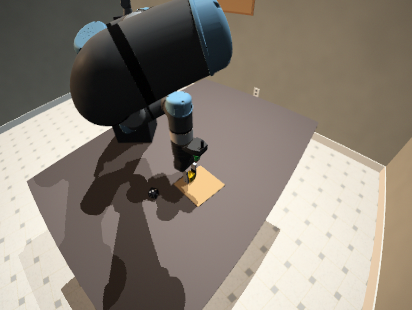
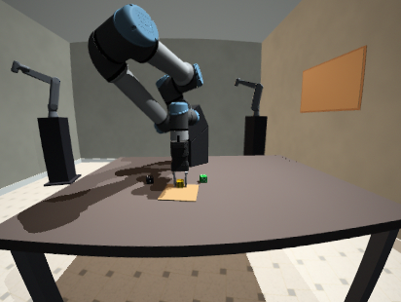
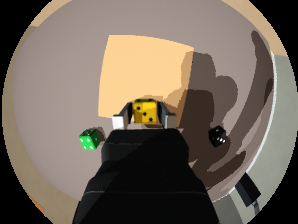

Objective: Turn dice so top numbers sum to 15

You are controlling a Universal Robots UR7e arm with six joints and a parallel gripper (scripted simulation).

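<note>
The yellow die lies right at my hand. From my hand the other things lie so: black die (9 cm behind, 13 cm to the right, 1 cm below); green die (3 cm behind, 12 cm to the left, 1 cm below); tan mat (4 cm ahead, 1 cm to the right, 2 cm below).
</note>
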